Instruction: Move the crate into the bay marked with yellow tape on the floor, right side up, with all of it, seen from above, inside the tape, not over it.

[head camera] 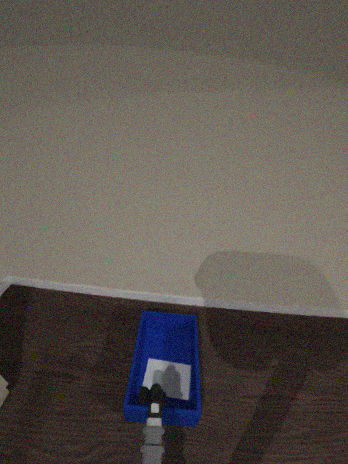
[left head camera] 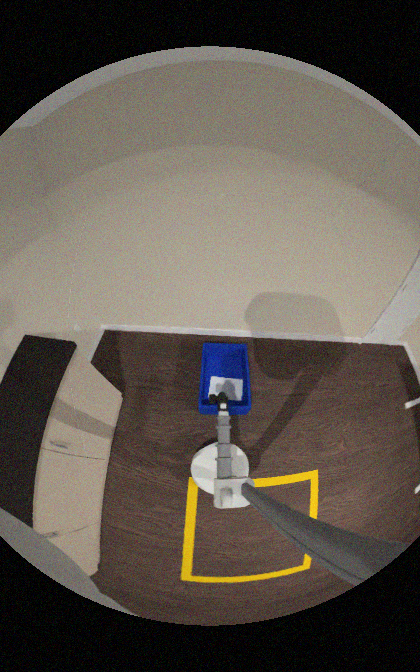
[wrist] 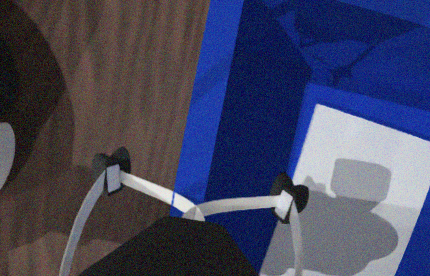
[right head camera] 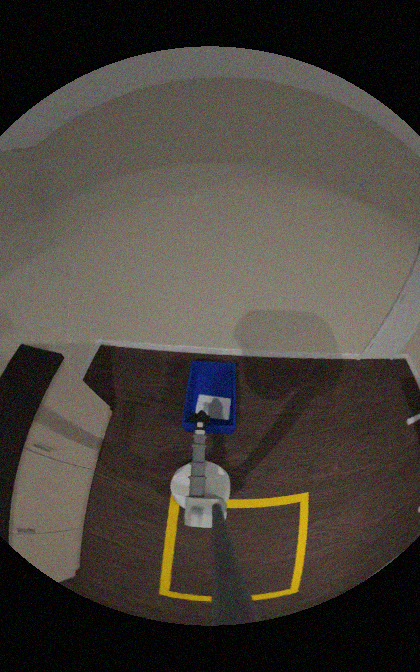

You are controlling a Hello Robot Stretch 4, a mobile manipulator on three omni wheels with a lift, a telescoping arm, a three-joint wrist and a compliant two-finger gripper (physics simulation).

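Places are measured from the robot's base along level axes (x ahead, y left, z up), in centimetres.
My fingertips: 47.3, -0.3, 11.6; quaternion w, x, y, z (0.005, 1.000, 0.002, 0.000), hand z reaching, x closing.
Behind a point stands the place of what it marks, as x, y, z.
The blue open-top crate (head camera: 167, 335) @(99.9, -5.9, -1.0) (left head camera: 224, 360) (right head camera: 212, 377) (wrist: 250, 100) @(52.1, 8.2, -1.0) stands right side up on the dark wood floor by the far wall, outside the bay. A white sheet (head camera: 155, 367) @(75.9, 1.4, -0.3) (left head camera: 215, 384) (right head camera: 226, 404) (wrist: 330, 135) @(63.9, 5.3, -0.3) lies on its bottom. My gripper (head camera: 151, 394) (left head camera: 218, 399) (right head camera: 200, 417) (wrist: 201, 176) @(47.3, -0.3, 11.6) is open above the crate's near end. In the wrist view one fingertip shows over the floor outside the wall and the other over the inside; their height against the rim is unclear. The yellow tape bay (left head camera: 188, 530) (right head camera: 170, 550) lies on the near side of the crate.
My round white base (left head camera: 200, 470) (right head camera: 182, 485) covers the bay's far left corner. My grey mast hides part of the tape. A beige cabinet (left head camera: 75, 480) (right head camera: 50, 490) with a dark top stands at the left. The wall (head camera: 150, 200) @(134.0, 11.7, 93.8) rises behind the crate.
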